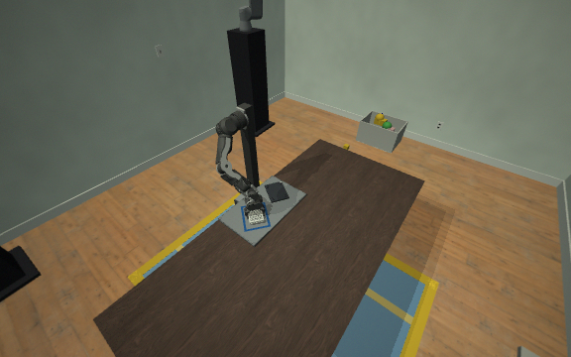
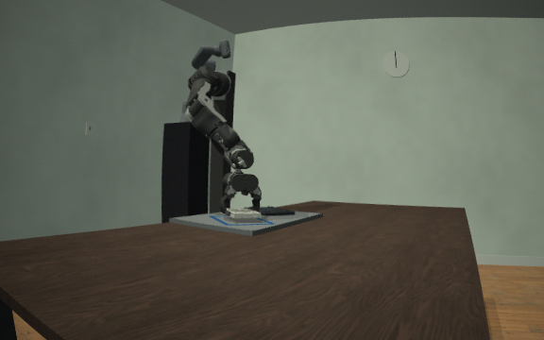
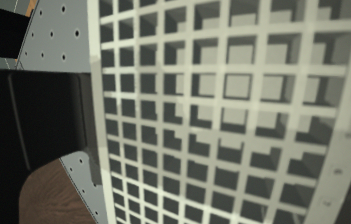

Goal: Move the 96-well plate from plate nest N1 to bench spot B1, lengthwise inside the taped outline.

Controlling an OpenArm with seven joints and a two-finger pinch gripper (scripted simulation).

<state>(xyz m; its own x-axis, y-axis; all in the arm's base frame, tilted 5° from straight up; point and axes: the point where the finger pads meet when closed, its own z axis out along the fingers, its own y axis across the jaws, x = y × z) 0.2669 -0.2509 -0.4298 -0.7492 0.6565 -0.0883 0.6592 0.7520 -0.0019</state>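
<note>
Right now the white 96-well plate is right at my hand. From my hand the other things lie so: black plate nest: 20 mm behind, 240 mm to the left, 20 mm below.
</note>
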